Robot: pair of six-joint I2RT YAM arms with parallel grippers.
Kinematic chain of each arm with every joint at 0, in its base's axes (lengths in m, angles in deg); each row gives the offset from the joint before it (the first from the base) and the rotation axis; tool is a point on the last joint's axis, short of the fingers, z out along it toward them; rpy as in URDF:
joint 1: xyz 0 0 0.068 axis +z
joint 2: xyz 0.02 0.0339 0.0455 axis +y
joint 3: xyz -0.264 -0.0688 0 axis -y
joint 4: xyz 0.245 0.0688 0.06 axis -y
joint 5: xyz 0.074 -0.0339 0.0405 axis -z
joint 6: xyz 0.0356 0 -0.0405 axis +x
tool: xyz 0 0 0 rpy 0 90 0
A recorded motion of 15 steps. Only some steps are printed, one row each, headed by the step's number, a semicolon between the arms.
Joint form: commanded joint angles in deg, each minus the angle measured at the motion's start. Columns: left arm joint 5, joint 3, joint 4, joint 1, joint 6, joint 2; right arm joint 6, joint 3, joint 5, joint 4, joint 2, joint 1.
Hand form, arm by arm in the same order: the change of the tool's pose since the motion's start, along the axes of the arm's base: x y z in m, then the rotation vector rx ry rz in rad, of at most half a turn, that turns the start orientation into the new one. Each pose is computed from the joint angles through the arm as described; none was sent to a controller.
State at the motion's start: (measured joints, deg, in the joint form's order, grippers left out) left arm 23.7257 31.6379 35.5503 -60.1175 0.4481 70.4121; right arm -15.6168 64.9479 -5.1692 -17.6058 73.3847 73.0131
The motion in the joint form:
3: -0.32 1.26 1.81 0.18 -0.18 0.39; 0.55 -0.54 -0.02 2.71 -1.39 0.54
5: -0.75 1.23 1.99 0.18 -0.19 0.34; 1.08 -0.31 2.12 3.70 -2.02 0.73
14: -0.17 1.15 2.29 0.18 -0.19 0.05; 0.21 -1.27 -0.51 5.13 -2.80 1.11
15: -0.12 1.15 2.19 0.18 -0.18 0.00; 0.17 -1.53 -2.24 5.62 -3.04 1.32
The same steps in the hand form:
3: 0.0027 -0.0026 0.0091 -0.0408 -0.0204 0.0088; -0.0037 -0.0028 0.0080 0.0612 -0.0091 0.0058
5: 0.0029 -0.0024 0.0094 -0.0437 -0.0222 0.0163; -0.0039 -0.0046 0.0141 0.0899 -0.0241 -0.0287
14: 0.0021 -0.0017 0.0108 -0.0516 -0.0263 0.0062; -0.0080 -0.0062 0.0144 0.1131 -0.0263 0.0262
15: 0.0020 -0.0016 0.0108 -0.0508 -0.0260 0.0053; -0.0103 -0.0064 0.0149 0.1241 -0.0179 0.0580

